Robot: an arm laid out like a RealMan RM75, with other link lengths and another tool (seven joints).
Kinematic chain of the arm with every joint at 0, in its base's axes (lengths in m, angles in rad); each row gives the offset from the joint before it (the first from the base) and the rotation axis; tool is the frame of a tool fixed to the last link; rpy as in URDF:
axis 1: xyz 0 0 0.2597 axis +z
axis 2: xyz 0 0 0 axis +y
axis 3: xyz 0 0 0.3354 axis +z
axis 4: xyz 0 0 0 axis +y
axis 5: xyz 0 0 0.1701 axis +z
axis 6: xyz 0 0 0 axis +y
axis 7: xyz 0 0 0.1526 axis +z
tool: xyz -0.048 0.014 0.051 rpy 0.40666 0 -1.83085
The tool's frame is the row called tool.
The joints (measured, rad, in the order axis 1, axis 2, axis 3, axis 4, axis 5, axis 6, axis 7), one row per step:
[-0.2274 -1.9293 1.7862 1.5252 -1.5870 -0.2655 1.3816]
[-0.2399 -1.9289 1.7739 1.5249 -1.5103 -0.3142 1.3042]
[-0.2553 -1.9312 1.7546 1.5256 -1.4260 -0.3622 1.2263]
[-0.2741 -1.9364 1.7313 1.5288 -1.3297 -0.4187 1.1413]
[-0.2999 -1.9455 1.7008 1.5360 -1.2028 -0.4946 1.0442]
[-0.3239 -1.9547 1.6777 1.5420 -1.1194 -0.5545 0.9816]
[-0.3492 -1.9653 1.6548 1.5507 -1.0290 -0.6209 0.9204]
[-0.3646 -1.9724 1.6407 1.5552 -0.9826 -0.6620 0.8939]
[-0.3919 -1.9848 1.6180 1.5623 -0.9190 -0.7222 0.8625]
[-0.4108 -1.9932 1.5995 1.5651 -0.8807 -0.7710 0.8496]
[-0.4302 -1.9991 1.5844 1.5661 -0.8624 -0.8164 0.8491]
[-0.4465 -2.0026 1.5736 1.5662 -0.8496 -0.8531 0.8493]
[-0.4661 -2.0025 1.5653 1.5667 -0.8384 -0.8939 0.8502]
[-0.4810 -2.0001 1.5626 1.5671 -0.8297 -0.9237 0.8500]
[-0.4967 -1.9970 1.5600 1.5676 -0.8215 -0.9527 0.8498]
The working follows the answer.
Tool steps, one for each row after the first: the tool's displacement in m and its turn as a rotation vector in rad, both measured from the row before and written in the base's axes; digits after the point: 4 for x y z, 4 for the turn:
[0.0009 -0.0013 -0.0048 -0.0393 0.0151 -0.0036]
[0.0003 0.0007 -0.0030 -0.0303 0.0200 0.0013]
[0.0001 0.0011 -0.0033 -0.0320 0.0261 0.0055]
[-0.0012 0.0021 -0.0035 -0.0345 0.0477 0.0101]
[0.0008 0.0022 -0.0029 -0.0257 0.0334 0.0084]
[-0.0003 0.0021 -0.0026 -0.0244 0.0431 0.0122]
[-0.0002 0.0011 -0.0015 -0.0144 0.0266 0.0064]
[0.0019 0.0029 -0.0017 -0.0176 0.0383 0.0051]
[0.0000 0.0013 -0.0011 -0.0162 0.0302 0.0056]
[0.0018 0.0006 -0.0017 -0.0217 0.0234 -0.0018]
[0.0014 0.0004 -0.0013 -0.0190 0.0194 -0.0018]
[0.0017 0.0004 -0.0008 -0.0232 0.0244 -0.0054]
[0.0009 0.0002 -0.0003 -0.0181 0.0213 -0.0050]
[0.0012 0.0005 0.0001 -0.0169 0.0214 -0.0058]

Tool pose at each row, in the base's axes (x y z in m, rotation vector in rad; rounded; the steps above come from the unrounded poses):
[-0.2336 0.3966 -0.0203 -1.1607 -2.3192 -1.0194]
[-0.2327 0.3953 -0.0251 -1.1838 -2.3361 -0.9672]
[-0.2325 0.3960 -0.0280 -1.1979 -2.3435 -0.9184]
[-0.2324 0.3972 -0.0313 -1.2079 -2.3482 -0.8614]
[-0.2336 0.3993 -0.0349 -1.2156 -2.3383 -0.7831]
[-0.2328 0.4015 -0.0378 -1.2193 -2.3319 -0.7266]
[-0.2331 0.4036 -0.0404 -1.2180 -2.3175 -0.6631]
[-0.2333 0.4047 -0.0420 -1.2181 -2.3073 -0.6253]
[-0.2313 0.4076 -0.0437 -1.2212 -2.2882 -0.5762]
[-0.2314 0.4090 -0.0448 -1.2226 -2.2747 -0.5345]
[-0.2296 0.4096 -0.0465 -1.2351 -2.2657 -0.4949]
[-0.2282 0.4099 -0.0478 -1.2462 -2.2582 -0.4612]
[-0.2264 0.4103 -0.0487 -1.2630 -2.2463 -0.4207]
[-0.2255 0.4105 -0.0490 -1.2765 -2.2343 -0.3878]
[-0.2244 0.4111 -0.0488 -1.2902 -2.2210 -0.3565]

